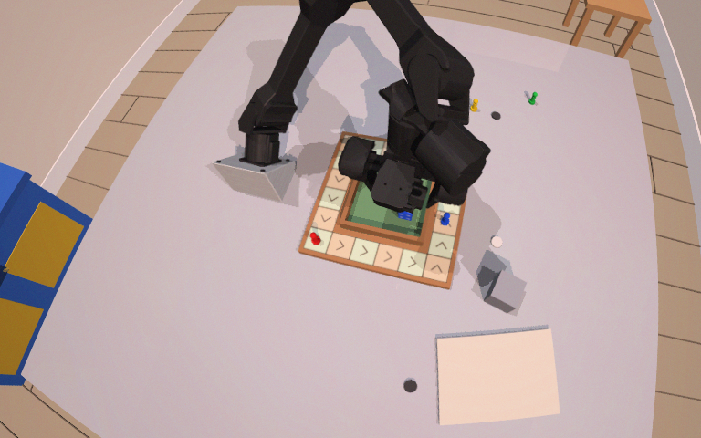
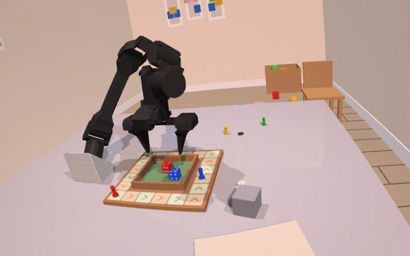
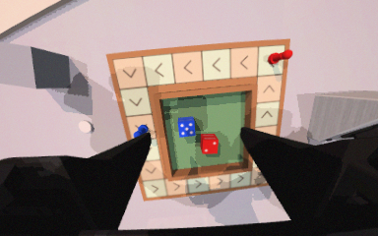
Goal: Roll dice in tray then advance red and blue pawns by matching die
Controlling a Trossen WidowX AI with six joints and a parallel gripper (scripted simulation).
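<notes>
Right now my gripper tip is 130 mm past the red pawn, 90 mm to the left of it and 70 mm above it. From my gripper tip the other things lie so: blue pawn (80 mm ahead, 30 mm to the left, 70 mm below); pale sheet (270 mm ahead, 200 mm to the right, 100 mm below); white disc (190 mm ahead, 30 mm to the left, 100 mm below).
</notes>
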